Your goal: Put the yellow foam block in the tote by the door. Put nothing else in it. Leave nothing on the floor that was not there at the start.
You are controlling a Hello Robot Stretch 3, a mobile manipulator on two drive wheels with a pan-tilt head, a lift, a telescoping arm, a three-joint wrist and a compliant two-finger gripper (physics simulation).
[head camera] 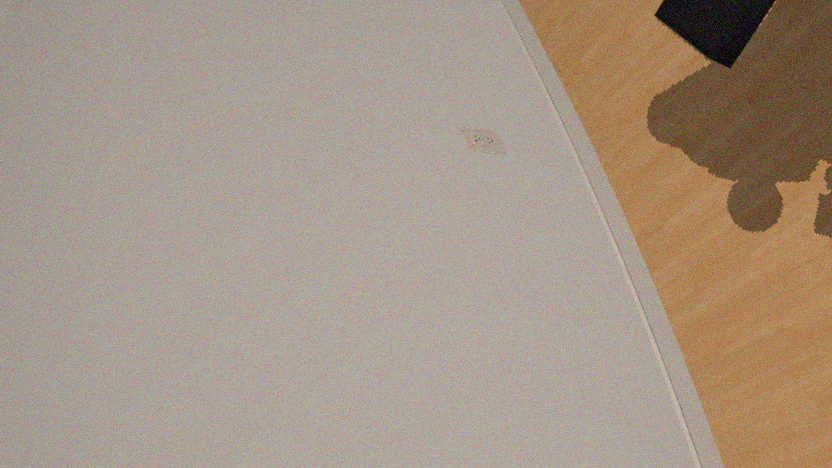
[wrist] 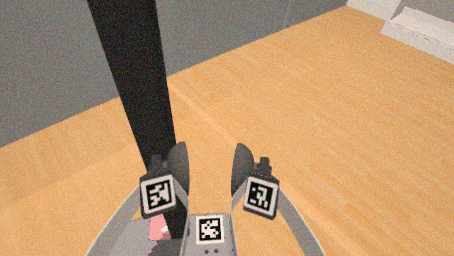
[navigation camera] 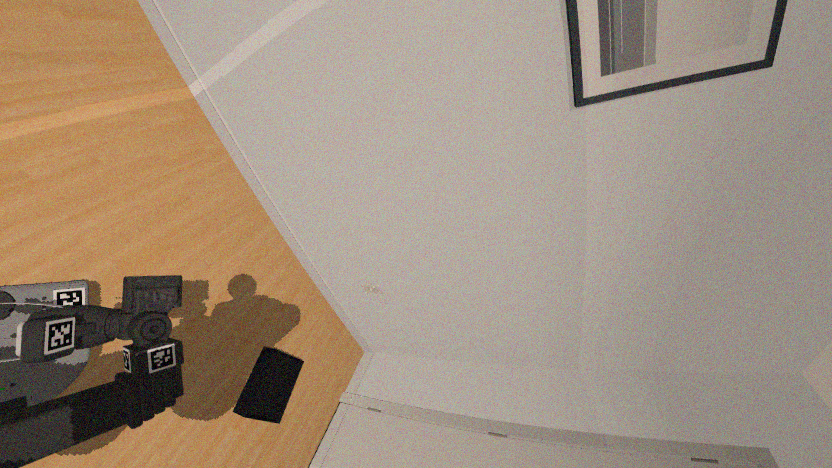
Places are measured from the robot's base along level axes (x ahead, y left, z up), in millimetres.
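Pixels of known places: gripper, between the fingertips: (wrist: 210, 160).
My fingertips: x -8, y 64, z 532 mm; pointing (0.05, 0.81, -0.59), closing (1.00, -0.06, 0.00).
Note:
Behind a point stands the place of what it marks.
My gripper (wrist: 210, 160) {x -8, y 64, z 532 mm} is open in the wrist view, with its two dark fingertips apart and wooden floor showing in the gap between them. It holds nothing. The yellow foam block does not show in the head, navigation or wrist view. No tote that I can make out shows in these views. A plain black rectangular thing (head camera: 718, 26) {x -456, y -832, z 3 mm} (navigation camera: 268, 384) {x -546, y -801, z 3 mm} lies or stands on the floor near the wall corner; I cannot tell what it is.
The robot's black mast (wrist: 132, 75) {x -68, y 116, z 577 mm} crosses the wrist view, with a pink patch (wrist: 159, 227) {x -112, y 140, z 161 mm} near its foot. A pale wall (head camera: 290, 232) {x 97, y -1048, z 915 mm} (navigation camera: 465, 232) {x 125, y -1026, z 1004 mm} carries a framed picture (navigation camera: 674, 84) {x 421, y -775, z 1650 mm}. A white low unit (wrist: 422, 32) {x 1482, y 1313, z 101 mm} stands upper right. My wrist joints (navigation camera: 151, 325) {x -15, y -142, z 784 mm} hang over the floor.

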